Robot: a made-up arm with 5 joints. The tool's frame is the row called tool.
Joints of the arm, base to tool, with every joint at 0 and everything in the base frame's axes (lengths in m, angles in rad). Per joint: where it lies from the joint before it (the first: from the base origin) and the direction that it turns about. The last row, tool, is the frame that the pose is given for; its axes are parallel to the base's.
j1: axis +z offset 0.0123 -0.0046 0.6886
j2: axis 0 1 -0.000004 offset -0.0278 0.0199 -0.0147
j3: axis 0 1 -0.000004 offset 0.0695 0.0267 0.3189
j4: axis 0 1 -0.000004 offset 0.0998 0.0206 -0.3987
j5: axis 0 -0.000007 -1 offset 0.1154 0.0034 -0.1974
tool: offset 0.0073 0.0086 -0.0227
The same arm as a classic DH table. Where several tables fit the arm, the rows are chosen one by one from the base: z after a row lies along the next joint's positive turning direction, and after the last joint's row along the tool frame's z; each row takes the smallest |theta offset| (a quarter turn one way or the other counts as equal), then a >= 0, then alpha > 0; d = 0 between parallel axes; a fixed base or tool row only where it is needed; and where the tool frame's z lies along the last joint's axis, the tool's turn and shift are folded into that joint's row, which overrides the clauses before.
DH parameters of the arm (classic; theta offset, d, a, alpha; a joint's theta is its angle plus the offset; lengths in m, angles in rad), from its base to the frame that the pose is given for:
base (fixed): -0.3579 0 0.0131 0
j1: 0.3579 0.6739 -0.0278 -1.5708
j2: -1.3562 0 0.3264 0
j3: -0.4599 0 -0.411 0
j4: -1.3255 0.0706 -0.1154 1.5708
j5: -0.867 0 -0.0113 3.1416
tool (fixed): 2.2746 -0.2201 0 0

